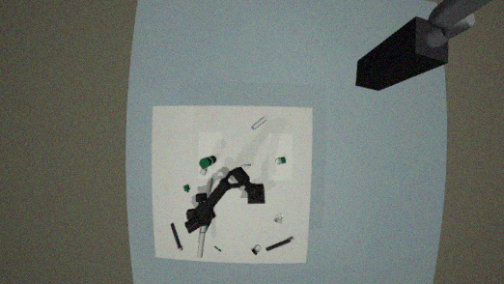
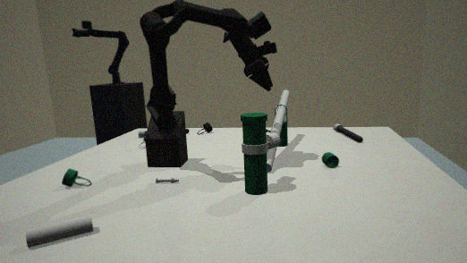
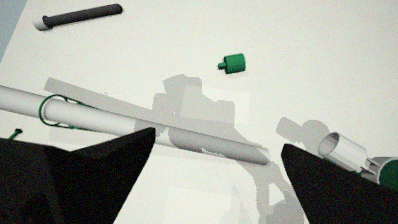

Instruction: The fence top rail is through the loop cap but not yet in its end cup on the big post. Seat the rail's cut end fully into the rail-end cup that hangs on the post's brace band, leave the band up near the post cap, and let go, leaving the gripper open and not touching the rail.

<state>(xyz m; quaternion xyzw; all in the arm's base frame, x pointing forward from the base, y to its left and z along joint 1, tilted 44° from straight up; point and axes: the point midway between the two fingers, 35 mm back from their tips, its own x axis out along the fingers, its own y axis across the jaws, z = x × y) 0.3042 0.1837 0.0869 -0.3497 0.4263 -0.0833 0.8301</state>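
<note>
The rail-end cup is 30 mm ahead of my gripper tip, 190 mm to the right of it and 130 mm below it. Also, from my gripper tip: bolt 260 mm behind, 260 mm to the right, 240 mm below; then green post 20 mm behind, 240 mm to the left, 140 mm below; then silver brace band 30 mm ahead, 220 mm to the right, 130 mm below.
</note>
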